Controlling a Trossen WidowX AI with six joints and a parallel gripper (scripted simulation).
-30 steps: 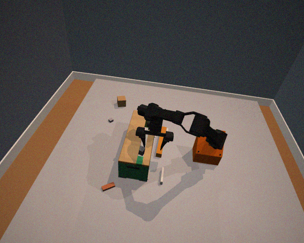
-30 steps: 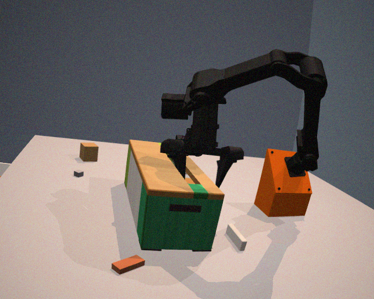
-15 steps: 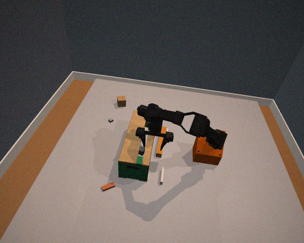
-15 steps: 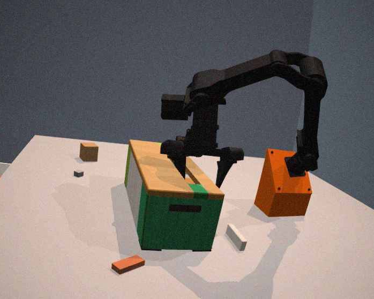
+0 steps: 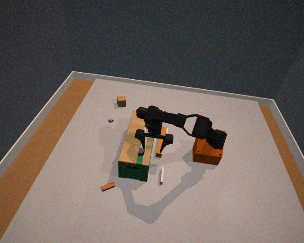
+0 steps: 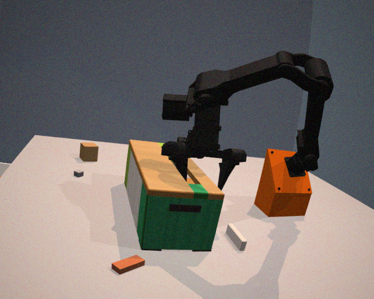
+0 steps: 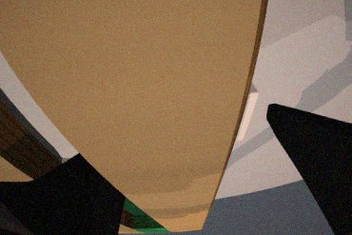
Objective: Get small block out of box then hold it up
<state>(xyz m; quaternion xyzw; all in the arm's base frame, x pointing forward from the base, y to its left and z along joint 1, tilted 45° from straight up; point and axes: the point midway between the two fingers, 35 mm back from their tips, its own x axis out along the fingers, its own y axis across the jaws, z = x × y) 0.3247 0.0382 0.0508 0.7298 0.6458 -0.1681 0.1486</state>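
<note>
My gripper tip is 6 cm short of the grey block and 2 cm to the right of it. From my gripper tip the other things lie so: orange-red brick 19 cm ahead, 18 cm to the left, 8 cm below; long orange bar 14 cm to the right, 7 cm below, 6 cm behind; box 7 cm to the right, 3 cm ahead, 2 cm below.
</note>
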